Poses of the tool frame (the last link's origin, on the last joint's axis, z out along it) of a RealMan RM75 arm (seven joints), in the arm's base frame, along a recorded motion.
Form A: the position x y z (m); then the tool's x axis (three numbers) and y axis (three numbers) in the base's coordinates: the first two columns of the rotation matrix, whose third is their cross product.
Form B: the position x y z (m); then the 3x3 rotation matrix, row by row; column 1 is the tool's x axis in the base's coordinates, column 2 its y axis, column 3 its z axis. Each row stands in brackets. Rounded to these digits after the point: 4 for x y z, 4 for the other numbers.
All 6 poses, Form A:
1: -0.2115, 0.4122, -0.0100, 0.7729, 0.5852, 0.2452, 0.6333, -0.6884, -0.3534
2: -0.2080, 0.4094, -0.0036, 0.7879, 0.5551, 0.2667, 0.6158, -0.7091, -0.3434
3: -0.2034, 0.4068, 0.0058, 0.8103, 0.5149, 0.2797, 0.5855, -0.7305, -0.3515
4: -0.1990, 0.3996, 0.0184, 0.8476, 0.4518, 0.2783, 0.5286, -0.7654, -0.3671
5: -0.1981, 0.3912, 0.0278, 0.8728, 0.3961, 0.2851, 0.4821, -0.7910, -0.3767
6: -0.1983, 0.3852, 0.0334, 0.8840, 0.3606, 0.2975, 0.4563, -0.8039, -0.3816
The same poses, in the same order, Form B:
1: [-0.2115, 0.4122, -0.0100], [[0.7729, 0.6333, -0.0380], [0.5852, -0.6884, 0.4284], [0.2452, -0.3534, -0.9027]]
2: [-0.2080, 0.4094, -0.0036], [[0.7879, 0.6158, -0.0015], [0.5551, -0.7091, 0.4348], [0.2667, -0.3434, -0.9005]]
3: [-0.2034, 0.4068, 0.0058], [[0.8103, 0.5855, 0.0233], [0.5149, -0.7305, 0.4486], [0.2797, -0.3515, -0.8934]]
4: [-0.1990, 0.3996, 0.0184], [[0.8476, 0.5286, 0.0472], [0.4518, -0.7654, 0.4583], [0.2783, -0.3671, -0.8876]]
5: [-0.1981, 0.3912, 0.0278], [[0.8728, 0.4821, 0.0763], [0.3961, -0.7910, 0.4662], [0.2851, -0.3767, -0.8813]]
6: [-0.1983, 0.3852, 0.0334], [[0.8840, 0.4563, 0.1016], [0.3606, -0.8039, 0.4731], [0.2975, -0.3816, -0.8752]]
